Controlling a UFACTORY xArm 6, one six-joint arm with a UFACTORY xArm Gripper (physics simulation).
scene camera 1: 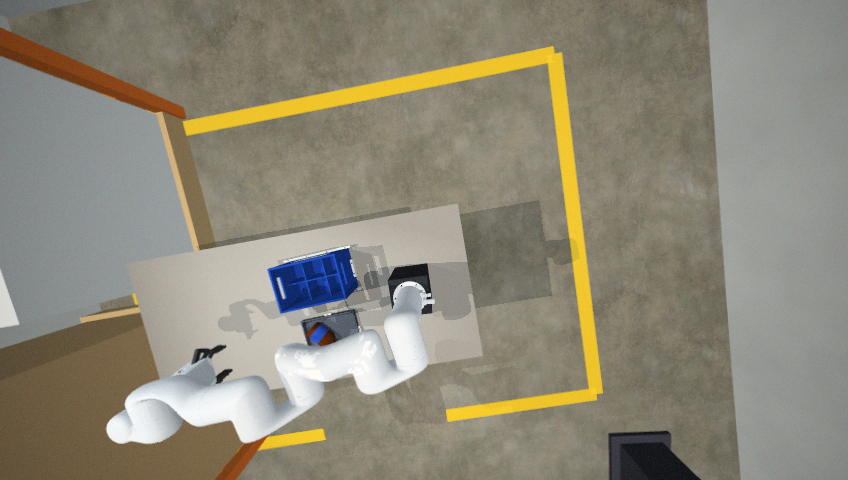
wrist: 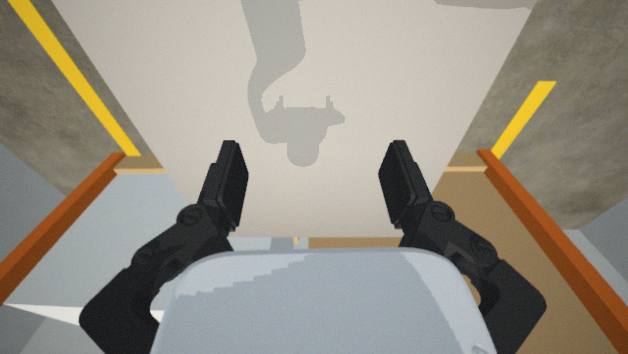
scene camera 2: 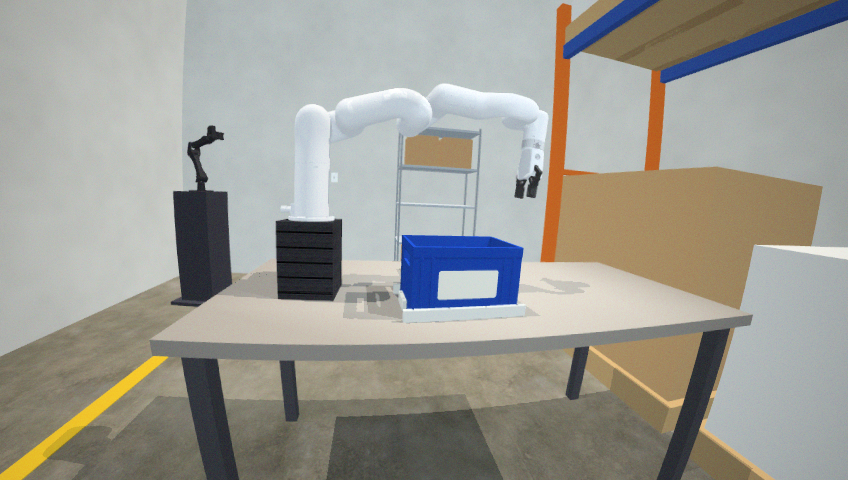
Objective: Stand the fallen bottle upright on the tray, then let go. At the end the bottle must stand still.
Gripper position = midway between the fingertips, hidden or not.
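Note:
You'd find the gripper (scene camera 2: 524,197), (scene camera 1: 226,357), (wrist: 314,157). There's a blue divided crate (scene camera 2: 436,271), (scene camera 1: 325,278), and the crate is out of frame in the wrist view. There's also a dark grey tray (scene camera 1: 343,324); the tray is out of frame in the wrist view as well. And there's a white fixture (scene camera 2: 497,311).

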